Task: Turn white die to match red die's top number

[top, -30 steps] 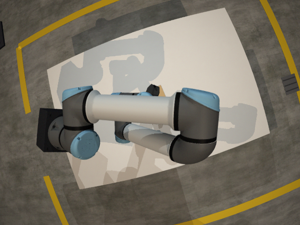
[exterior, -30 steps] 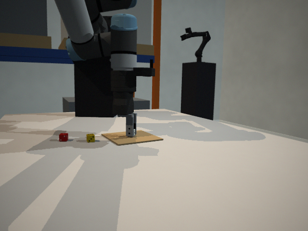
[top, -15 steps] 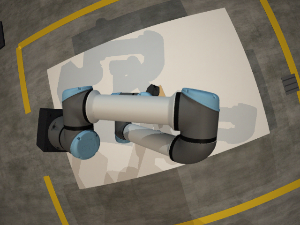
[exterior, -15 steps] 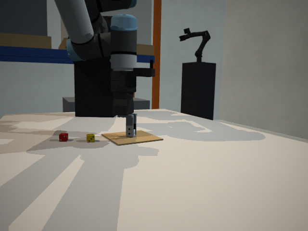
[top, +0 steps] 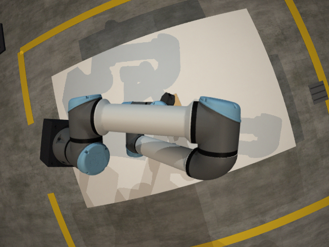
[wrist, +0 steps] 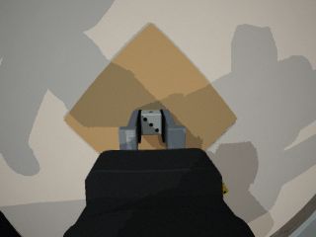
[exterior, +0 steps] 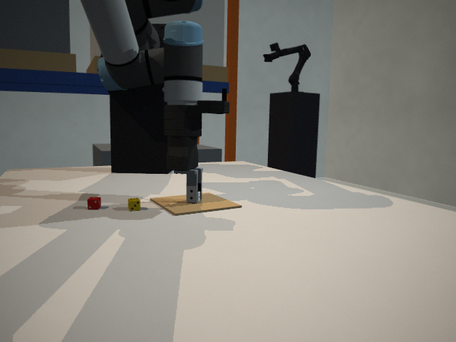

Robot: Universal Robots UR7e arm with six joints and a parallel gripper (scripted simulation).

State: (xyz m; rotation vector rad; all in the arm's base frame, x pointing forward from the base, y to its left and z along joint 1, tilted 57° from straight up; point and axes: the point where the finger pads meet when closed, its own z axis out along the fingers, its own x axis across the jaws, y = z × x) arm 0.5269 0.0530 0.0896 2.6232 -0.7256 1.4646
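Right now the white die is 10 mm below my hand. The rest, counted from my hand: yellow die (120 mm to the right, 10 mm below); then red die (190 mm to the right, 40 mm behind, 10 mm below); then tan mat (20 mm below).
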